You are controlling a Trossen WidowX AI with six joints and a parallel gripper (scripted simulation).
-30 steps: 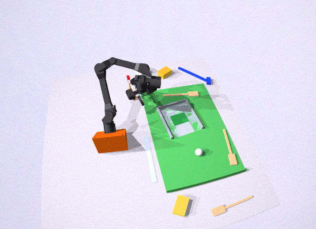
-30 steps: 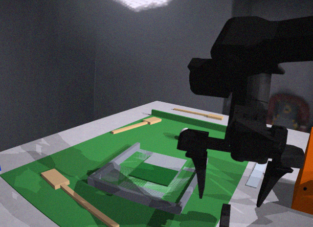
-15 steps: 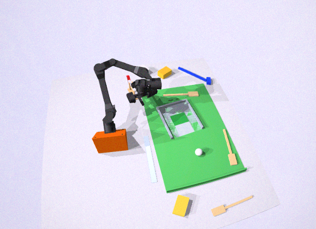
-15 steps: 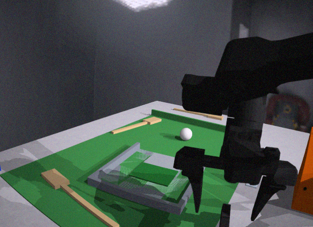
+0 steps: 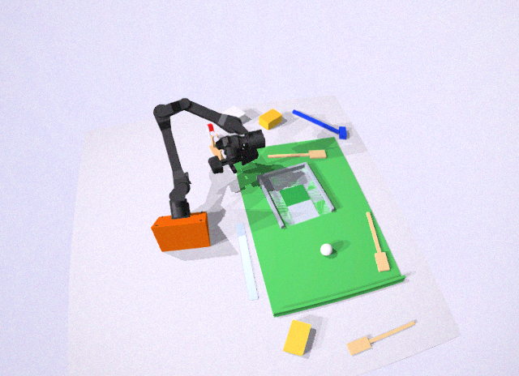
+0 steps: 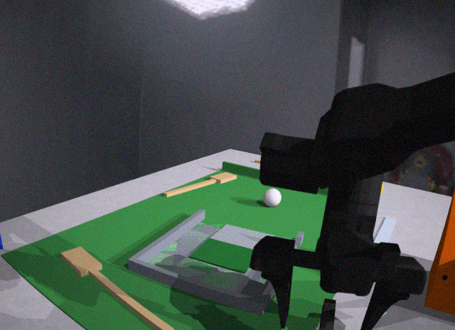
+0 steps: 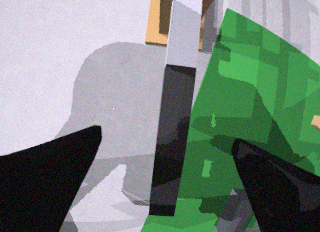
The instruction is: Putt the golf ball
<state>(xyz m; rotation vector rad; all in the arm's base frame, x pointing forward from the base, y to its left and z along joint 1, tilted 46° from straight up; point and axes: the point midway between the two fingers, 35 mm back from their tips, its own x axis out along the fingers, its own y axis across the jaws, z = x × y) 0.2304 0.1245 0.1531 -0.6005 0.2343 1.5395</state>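
My gripper tip is 4 cm past the pale strip, 38 cm to the left of it and 4 cm above it. The rest, counted from my gripper tip: tan block (3 cm behind, 13 cm to the left, 1 cm below); blue putter (47 cm ahead, 20 cm to the left, 3 cm below); white golf ball (24 cm ahead, 43 cm to the right, 2 cm below).
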